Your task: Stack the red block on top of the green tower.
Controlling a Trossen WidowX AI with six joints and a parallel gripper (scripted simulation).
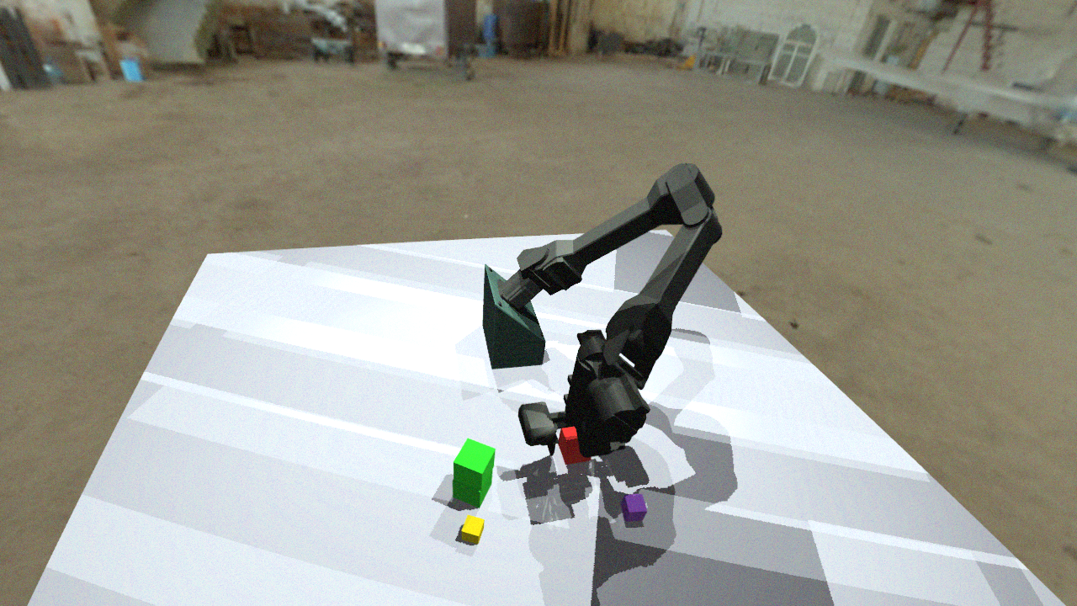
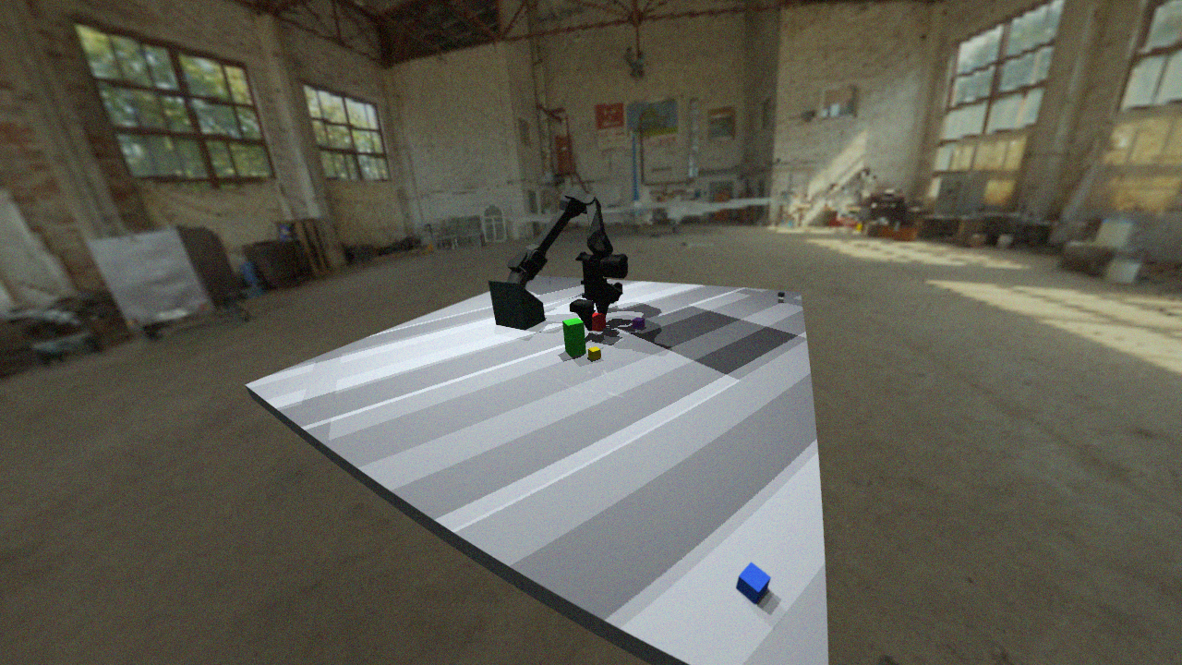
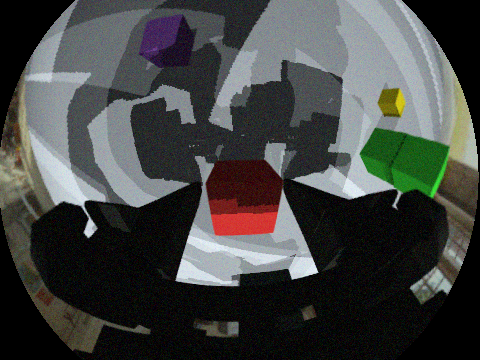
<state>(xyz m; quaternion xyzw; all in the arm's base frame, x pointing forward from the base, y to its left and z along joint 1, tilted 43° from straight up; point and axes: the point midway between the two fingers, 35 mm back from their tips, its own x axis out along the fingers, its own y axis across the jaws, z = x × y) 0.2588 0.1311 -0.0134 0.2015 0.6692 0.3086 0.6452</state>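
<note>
Right now the yellow cube is 160 mm to the right of my gripper tip, 120 mm ahead of it and 10 mm above it. Round my gripper tip: purple cube: 110 mm ahead, 70 mm to the left, 10 mm above; blue cube: 590 mm ahead, 510 mm to the right; red block: 20 mm above.
</note>
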